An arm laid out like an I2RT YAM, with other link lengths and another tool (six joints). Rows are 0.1 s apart.
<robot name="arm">
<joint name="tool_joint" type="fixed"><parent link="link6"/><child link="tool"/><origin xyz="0.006 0.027 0.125" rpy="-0.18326 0 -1.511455"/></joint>
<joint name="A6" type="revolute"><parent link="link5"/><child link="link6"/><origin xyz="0 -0.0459 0.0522" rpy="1.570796 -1.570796 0"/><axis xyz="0 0 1"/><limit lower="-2.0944" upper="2.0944"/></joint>
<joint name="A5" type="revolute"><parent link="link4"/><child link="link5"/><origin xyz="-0.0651 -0.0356 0.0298" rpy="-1.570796 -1.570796 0"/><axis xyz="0 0 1"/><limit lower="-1.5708" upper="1.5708"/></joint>
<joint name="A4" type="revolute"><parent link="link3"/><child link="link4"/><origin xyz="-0.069 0.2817 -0.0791" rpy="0 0 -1.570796"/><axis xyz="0 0 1"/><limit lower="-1.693" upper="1.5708"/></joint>
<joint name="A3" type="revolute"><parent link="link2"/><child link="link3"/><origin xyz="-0.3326 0 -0.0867" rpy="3.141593 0 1.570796"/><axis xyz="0 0 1"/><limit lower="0" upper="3.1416"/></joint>
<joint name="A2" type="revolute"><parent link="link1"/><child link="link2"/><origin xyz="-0.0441 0.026 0.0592" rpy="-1.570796 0 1.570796"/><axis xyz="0 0 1"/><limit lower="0" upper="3.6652"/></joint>
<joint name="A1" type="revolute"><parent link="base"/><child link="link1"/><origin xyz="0 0 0.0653" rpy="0 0 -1.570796"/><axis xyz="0 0 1"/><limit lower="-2.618" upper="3.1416"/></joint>
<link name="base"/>
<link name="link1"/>
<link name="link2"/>
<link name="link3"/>
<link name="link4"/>
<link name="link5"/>
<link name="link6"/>
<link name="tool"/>
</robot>
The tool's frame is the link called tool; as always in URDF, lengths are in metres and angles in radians.
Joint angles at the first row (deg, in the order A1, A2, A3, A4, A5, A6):
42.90 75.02 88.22 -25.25 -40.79 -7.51
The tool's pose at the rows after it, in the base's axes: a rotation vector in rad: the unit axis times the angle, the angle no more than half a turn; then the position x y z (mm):
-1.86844, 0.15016, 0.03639, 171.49, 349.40, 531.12
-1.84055, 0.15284, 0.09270, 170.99, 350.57, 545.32
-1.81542, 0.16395, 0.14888, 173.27, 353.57, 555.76
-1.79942, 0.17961, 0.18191, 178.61, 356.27, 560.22
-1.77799, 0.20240, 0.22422, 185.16, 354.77, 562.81
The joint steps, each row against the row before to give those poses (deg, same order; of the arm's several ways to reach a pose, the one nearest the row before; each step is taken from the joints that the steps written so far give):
-0.56 0.23 1.59 1.16 -2.27 3.44
-0.54 1.05 2.16 0.76 -2.38 3.45
-0.43 1.22 1.56 1.43 -1.88 3.75
-0.50 0.97 0.68 1.43 -0.98 2.59
-1.28 0.36 -0.52 2.39 -1.73 3.48

